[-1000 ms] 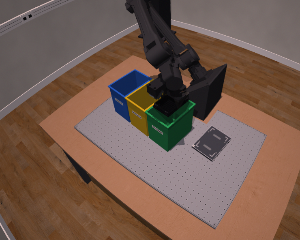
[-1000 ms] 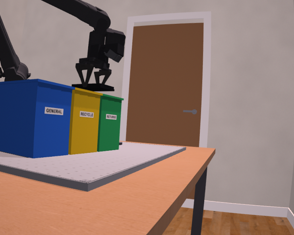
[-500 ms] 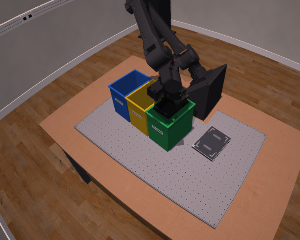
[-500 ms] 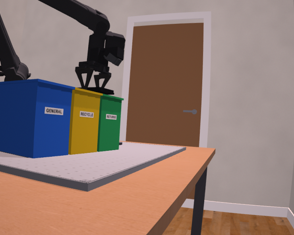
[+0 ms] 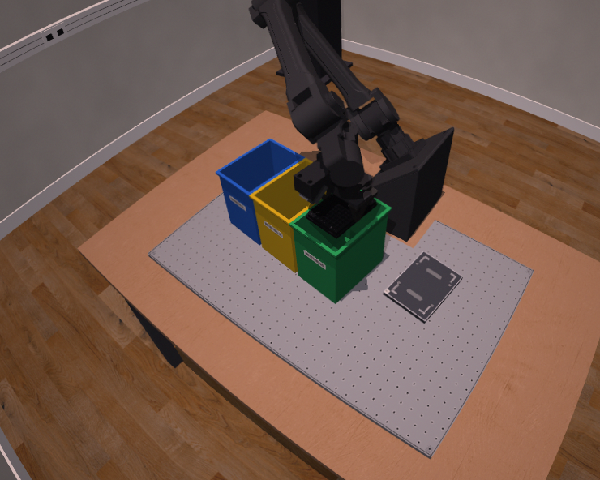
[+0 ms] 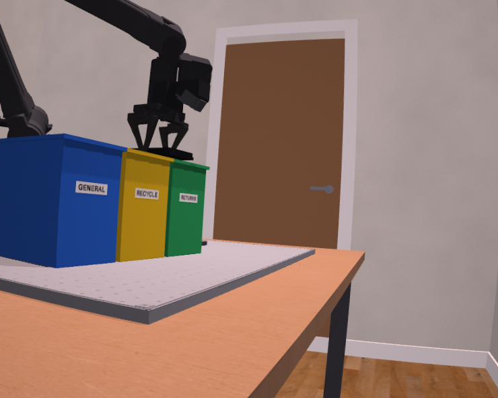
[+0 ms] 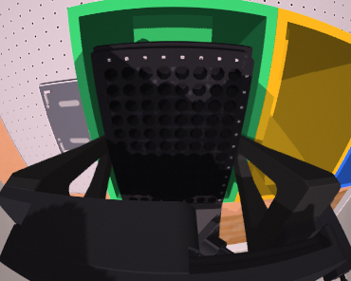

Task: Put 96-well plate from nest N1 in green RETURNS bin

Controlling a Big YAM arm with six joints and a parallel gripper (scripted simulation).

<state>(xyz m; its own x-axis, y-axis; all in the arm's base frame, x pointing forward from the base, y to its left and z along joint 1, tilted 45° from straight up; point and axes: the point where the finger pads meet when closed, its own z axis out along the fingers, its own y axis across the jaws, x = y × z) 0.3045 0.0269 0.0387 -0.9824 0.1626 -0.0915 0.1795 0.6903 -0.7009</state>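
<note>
The black 96-well plate is right at my hand. Also, from my hand: plate nest N1 (20 cm to the left, 20 cm below, 5 cm behind); yellow recycle bin (13 cm to the right, 11 cm below, 2 cm behind); green returns bin (11 cm below).
</note>
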